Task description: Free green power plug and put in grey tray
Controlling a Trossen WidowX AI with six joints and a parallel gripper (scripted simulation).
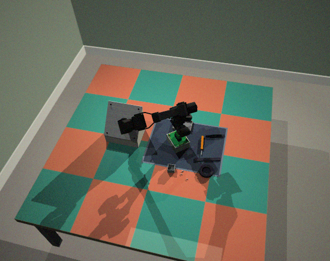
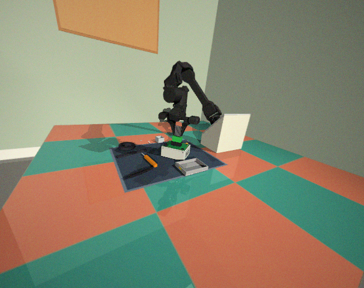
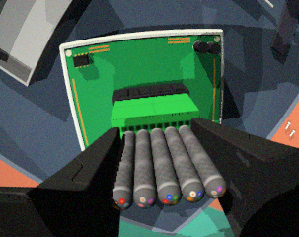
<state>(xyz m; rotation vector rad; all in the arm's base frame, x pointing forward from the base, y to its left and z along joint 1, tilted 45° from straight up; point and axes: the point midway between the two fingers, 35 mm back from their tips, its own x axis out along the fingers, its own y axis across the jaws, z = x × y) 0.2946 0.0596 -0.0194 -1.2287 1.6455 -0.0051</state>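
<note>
My gripper tip is now 1 cm above the green power plug. Also, from my gripper tip: black bar (20 cm ahead, 7 cm to the right, 10 cm below); then dark mat (5 cm ahead, 10 cm below).
</note>
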